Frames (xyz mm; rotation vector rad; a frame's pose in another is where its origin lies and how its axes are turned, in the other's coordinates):
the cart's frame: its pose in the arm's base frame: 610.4 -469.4 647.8 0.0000 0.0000 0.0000
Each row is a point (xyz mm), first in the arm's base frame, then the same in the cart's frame.
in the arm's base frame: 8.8 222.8 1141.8
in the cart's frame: -601.6 692.2 494.0
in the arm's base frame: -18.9 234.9 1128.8
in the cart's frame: -629.3 704.3 481.0
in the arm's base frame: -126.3 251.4 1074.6
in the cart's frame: -736.7 720.8 426.8
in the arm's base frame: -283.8 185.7 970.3
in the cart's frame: -894.2 655.1 322.5
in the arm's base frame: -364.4 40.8 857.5
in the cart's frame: -974.8 510.2 209.7
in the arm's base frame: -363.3 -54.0 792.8
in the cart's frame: -973.7 415.4 145.0
